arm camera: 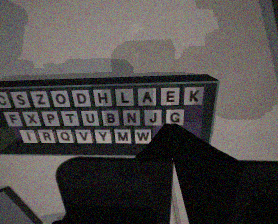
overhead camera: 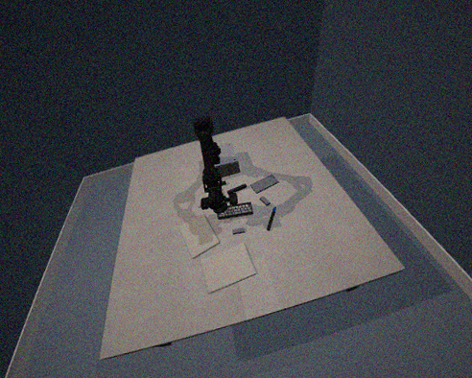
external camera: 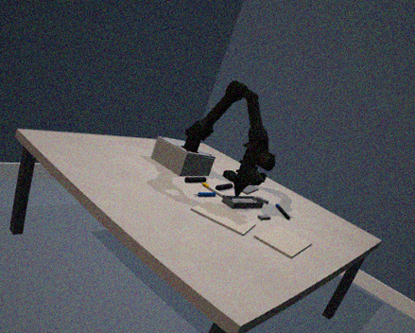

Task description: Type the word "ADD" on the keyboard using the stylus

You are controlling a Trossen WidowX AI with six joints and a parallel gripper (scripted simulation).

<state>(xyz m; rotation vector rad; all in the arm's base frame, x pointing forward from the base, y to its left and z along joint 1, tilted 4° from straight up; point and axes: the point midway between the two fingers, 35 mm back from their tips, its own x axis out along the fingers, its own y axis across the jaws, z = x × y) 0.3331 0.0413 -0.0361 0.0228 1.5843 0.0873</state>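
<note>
The blue stylus lies 12 cm to the right of my gripper tip, 7 cm behind it and 3 cm below it. The rest, counted from my gripper tip: stylus tip (15 cm to the right, 7 cm behind, 3 cm below); then white-and-yellow marker (14 cm behind, 3 cm below, 1 cm to the right); then small grey block (12 cm ahead, 8 cm to the left, 4 cm below).
</note>
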